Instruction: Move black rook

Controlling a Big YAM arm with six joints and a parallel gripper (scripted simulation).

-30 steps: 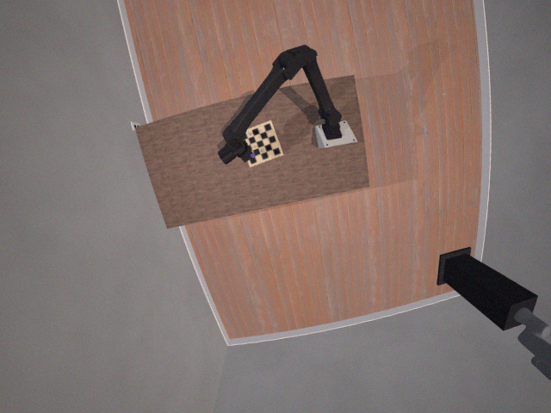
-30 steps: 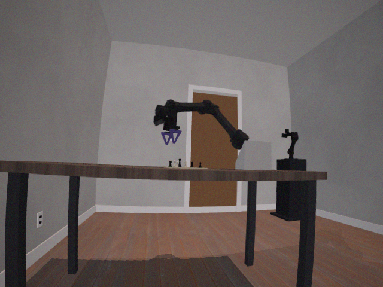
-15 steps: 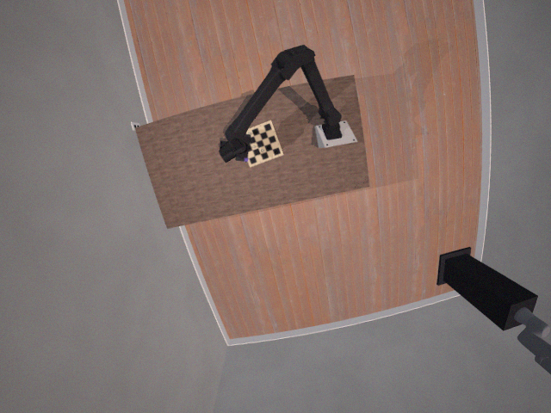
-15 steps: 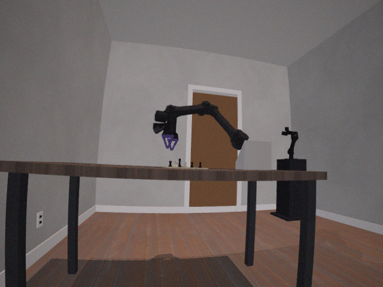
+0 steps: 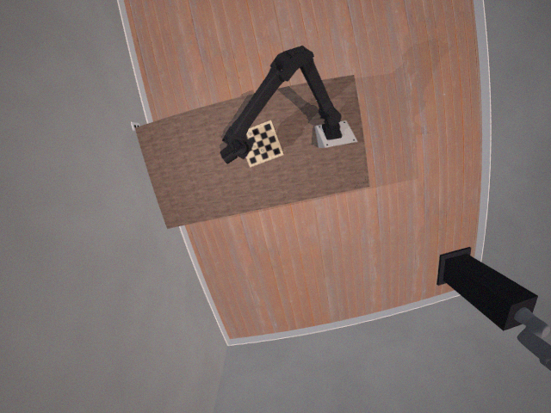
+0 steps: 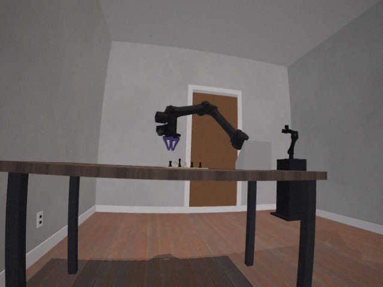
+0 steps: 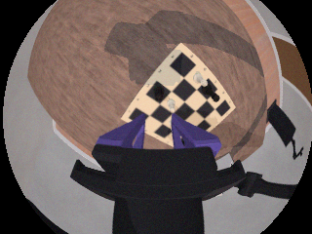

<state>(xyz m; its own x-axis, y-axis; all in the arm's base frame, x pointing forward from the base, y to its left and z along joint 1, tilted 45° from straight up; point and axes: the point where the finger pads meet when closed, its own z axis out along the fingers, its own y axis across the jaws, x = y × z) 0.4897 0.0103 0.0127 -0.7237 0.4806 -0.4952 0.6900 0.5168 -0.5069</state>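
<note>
Now: hand 9 cm above the black piece. Also, from my hand: chessboard 8 cm behind, 1 cm to the right, 10 cm below; white piece 3 cm behind, 8 cm to the right, 8 cm below.
</note>
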